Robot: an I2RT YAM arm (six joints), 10 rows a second.
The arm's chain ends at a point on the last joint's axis. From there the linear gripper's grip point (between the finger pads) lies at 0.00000 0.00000 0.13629 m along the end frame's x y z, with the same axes.
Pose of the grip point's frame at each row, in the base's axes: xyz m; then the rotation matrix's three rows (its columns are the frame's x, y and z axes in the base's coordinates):
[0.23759, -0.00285, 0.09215], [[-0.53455, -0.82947, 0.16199], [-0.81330, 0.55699, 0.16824], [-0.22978, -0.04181, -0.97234]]
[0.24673, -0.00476, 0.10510], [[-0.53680, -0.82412, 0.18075], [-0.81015, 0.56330, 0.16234], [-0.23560, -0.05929, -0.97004]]
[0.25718, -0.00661, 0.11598], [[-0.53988, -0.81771, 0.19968], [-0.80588, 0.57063, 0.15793], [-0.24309, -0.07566, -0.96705]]
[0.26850, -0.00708, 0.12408], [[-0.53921, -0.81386, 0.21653], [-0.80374, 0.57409, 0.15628], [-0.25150, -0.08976, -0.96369]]
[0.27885, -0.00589, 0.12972], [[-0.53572, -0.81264, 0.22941], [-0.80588, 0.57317, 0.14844], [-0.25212, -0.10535, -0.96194]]
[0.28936, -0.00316, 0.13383], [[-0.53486, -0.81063, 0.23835], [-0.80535, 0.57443, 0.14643], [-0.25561, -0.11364, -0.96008]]
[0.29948, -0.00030, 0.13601], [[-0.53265, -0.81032, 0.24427], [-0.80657, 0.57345, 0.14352], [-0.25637, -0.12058, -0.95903]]
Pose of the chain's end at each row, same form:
[0.21551, -0.02578, 0.22467], [[-0.53455, -0.82947, 0.16199], [-0.81330, 0.55699, 0.16824], [-0.22978, -0.04181, -0.97234]]
[0.22210, -0.02689, 0.23731], [[-0.53680, -0.82412, 0.18075], [-0.81015, 0.56330, 0.16234], [-0.23560, -0.05929, -0.97004]]
[0.22997, -0.02813, 0.24778], [[-0.53988, -0.81771, 0.19968], [-0.80588, 0.57063, 0.15793], [-0.24309, -0.07566, -0.96705]]
[0.23899, -0.02838, 0.25542], [[-0.53921, -0.81386, 0.21653], [-0.80374, 0.57409, 0.15628], [-0.25150, -0.08976, -0.96369]]
[0.24758, -0.02612, 0.26082], [[-0.53572, -0.81264, 0.22941], [-0.80588, 0.57317, 0.14844], [-0.25212, -0.10535, -0.96194]]
[0.25688, -0.02312, 0.26468], [[-0.53486, -0.81063, 0.23835], [-0.80535, 0.57443, 0.14643], [-0.25561, -0.11364, -0.96008]]
[0.26619, -0.01986, 0.26672], [[-0.53265, -0.81032, 0.24427], [-0.80657, 0.57345, 0.14352], [-0.25637, -0.12058, -0.95903]]

